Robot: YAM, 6 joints.
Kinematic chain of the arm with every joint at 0, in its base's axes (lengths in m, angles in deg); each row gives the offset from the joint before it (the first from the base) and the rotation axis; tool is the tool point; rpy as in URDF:
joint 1: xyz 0 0 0.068 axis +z
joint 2: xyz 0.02 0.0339 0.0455 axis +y
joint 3: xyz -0.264 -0.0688 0 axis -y
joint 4: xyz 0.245 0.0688 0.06 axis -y
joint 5: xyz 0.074 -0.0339 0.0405 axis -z
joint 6: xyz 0.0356 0 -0.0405 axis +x
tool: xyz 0 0 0 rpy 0 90 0
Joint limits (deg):
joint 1: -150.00..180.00
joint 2: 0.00..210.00
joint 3: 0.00..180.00
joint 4: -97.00..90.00
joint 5: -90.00..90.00
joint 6: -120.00..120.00
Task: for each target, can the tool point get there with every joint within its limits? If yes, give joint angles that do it. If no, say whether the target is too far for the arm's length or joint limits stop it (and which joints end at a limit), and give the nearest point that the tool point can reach.
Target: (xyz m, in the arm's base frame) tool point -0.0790 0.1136 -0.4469
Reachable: no: joint limits stop it (at a limit: joint 2) | nearest point -0.0905 0.1301 -0.3689 | short by 0.081 m
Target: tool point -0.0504 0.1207 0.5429
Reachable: yes | joints -66.31 25.66 102.47 -41.77 -3.77 -74.06
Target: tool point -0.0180 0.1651 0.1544
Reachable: yes | joints 92.61 81.73 39.72 -68.83 -17.05 -58.59
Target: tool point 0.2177 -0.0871 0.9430
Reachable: no: too far | nearest point 0.1640 -0.0656 0.7194 | short by 0.231 m
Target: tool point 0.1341 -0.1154 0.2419
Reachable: yes | joints -48.81 56.33 41.45 -45.41 -44.36 72.29
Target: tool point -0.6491 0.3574 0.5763
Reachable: no: too far | nearest point -0.4789 0.2637 0.4516 | short by 0.231 m
